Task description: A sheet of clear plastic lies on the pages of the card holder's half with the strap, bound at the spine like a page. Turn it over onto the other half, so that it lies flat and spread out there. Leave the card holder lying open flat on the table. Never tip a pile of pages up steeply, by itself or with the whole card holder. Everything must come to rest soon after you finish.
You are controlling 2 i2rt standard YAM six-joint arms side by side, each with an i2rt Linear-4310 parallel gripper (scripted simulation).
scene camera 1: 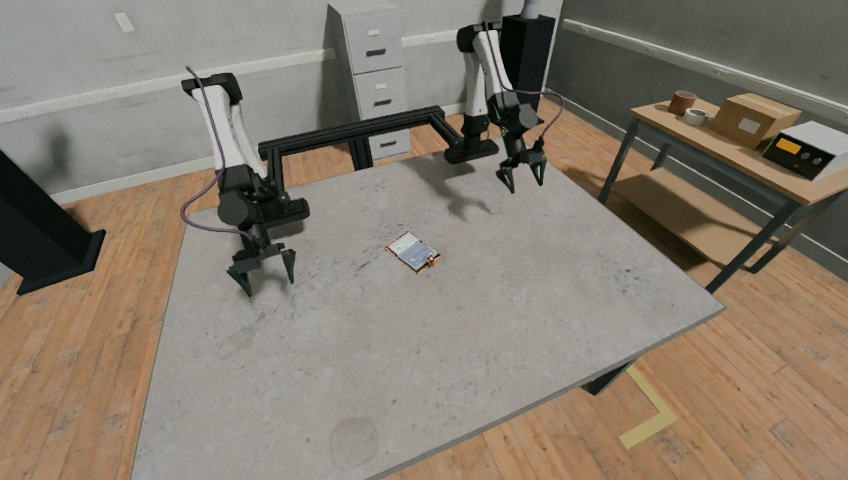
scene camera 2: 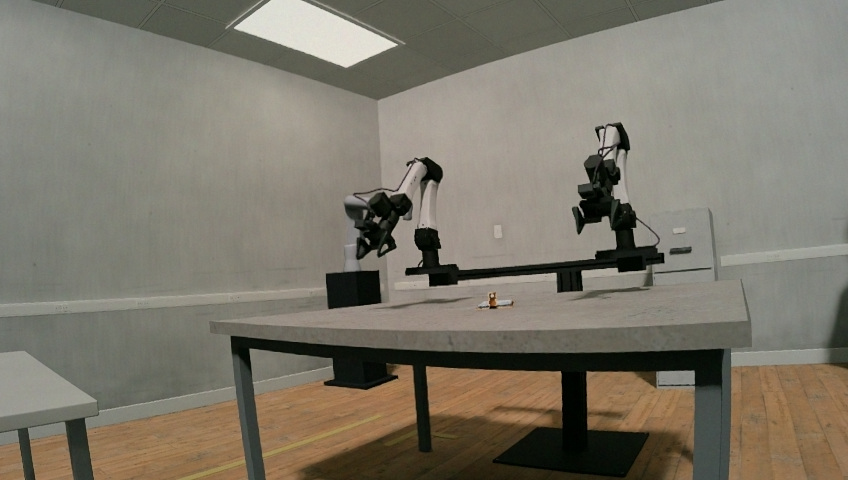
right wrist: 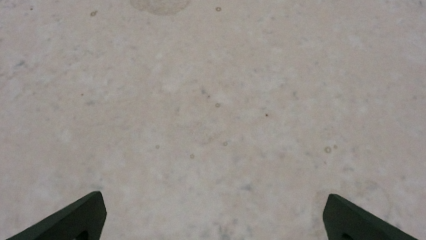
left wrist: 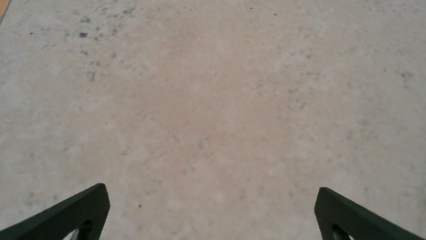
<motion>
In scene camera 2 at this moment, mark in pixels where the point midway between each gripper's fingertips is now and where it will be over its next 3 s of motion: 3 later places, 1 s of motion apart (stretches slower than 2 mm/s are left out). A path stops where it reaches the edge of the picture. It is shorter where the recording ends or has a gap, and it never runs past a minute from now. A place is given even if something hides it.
The left gripper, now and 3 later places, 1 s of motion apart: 594, 231; 552, 252; 510, 300; 508, 305
The right gripper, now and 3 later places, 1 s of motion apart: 367, 257; 406, 259; 436, 252; 437, 256
</motion>
